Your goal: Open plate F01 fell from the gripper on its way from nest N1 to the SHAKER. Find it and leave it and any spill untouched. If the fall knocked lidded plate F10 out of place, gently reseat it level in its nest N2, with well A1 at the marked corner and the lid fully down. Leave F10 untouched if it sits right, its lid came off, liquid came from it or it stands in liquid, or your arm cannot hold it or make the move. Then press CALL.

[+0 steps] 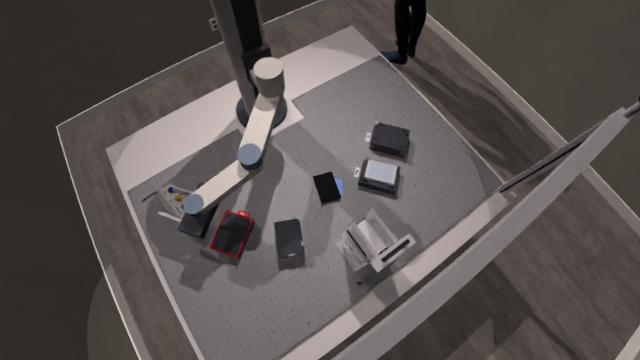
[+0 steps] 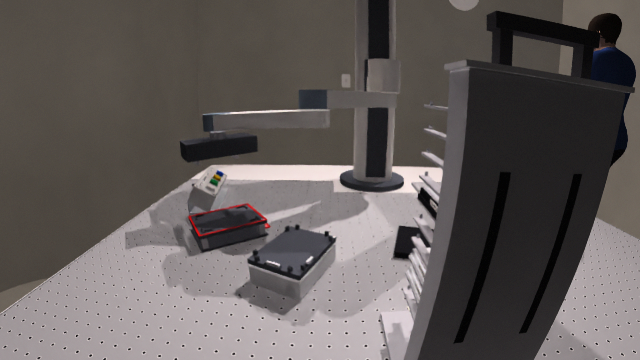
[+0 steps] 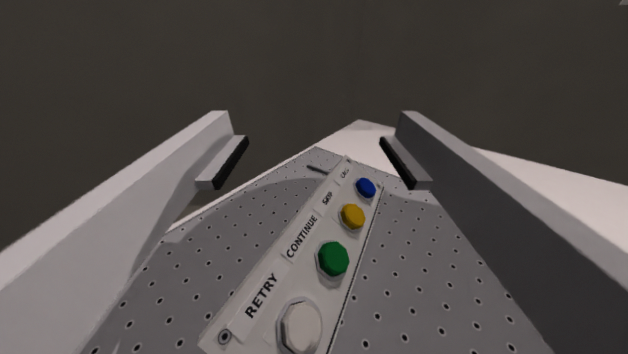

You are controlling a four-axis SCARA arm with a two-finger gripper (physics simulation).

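Where they show: gripper, fingertip midpoint: [image 1: 166, 200] [image 3: 314, 127]; arm's base at its link origin: [image 2: 371, 181].
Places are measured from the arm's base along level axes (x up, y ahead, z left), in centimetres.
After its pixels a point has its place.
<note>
My gripper [image 1: 166, 200] {x 17.7, y 27.2, z -54.1 cm} [image 3: 314, 127] {x 17.7, y 27.2, z -54.1 cm} is partly closed, with an open gap and nothing between its fingers. It is above the button panel [image 3: 295, 280] {x 8.3, y 31.7, z -52.2 cm} [image 2: 204, 183] {x 8.6, y 32.0, z -52.7 cm}. The blue button [image 3: 366, 188] {x 8.2, y 19.1, z -52.7 cm} [image 1: 171, 190] {x 8.3, y 19.1, z -53.0 cm} [image 2: 219, 174] {x 7.8, y 19.7, z -52.6 cm} at the panel's far end, by the small CALL label, lies ahead of the fingertips, towards the right one. A black plate-like piece [image 1: 327, 188] {x 2.5, y 52.5, z 2.5 cm} [image 2: 406, 242] {x 2.6, y 52.8, z 0.3 cm} lies beside a blue patch [image 1: 339, 186] {x 1.5, y 54.4, z 7.6 cm}. A pale-topped plate [image 1: 381, 172] {x 7.2, y 60.7, z 24.5 cm} sits in a dark nest [image 1: 377, 189] {x 1.7, y 64.8, z 20.5 cm}; its tilt and lid fit are too small to judge. Another dark nest [image 1: 389, 139] {x 6.6, y 50.0, z 38.2 cm} holds no visible plate. Their labels are unreadable.
A red-rimmed device [image 1: 231, 234] {x 5.3, y 48.1, z -40.8 cm} [image 2: 229, 220] {x 5.3, y 48.9, z -39.3 cm} stands beside the panel. A dark-topped device [image 1: 289, 238] {x 6.8, y 62.5, z -22.6 cm} [image 2: 294, 252] {x 6.8, y 63.8, z -22.4 cm} stands near it. A clear rack with a handle [image 1: 375, 240] {x 22.2, y 82.3, z 0.1 cm} and the same rack's dark side [image 2: 520, 200] {x 26.3, y 89.8, z -3.1 cm} rise nearby. A person [image 1: 410, 27] [image 2: 611, 65] stands beyond the table.
</note>
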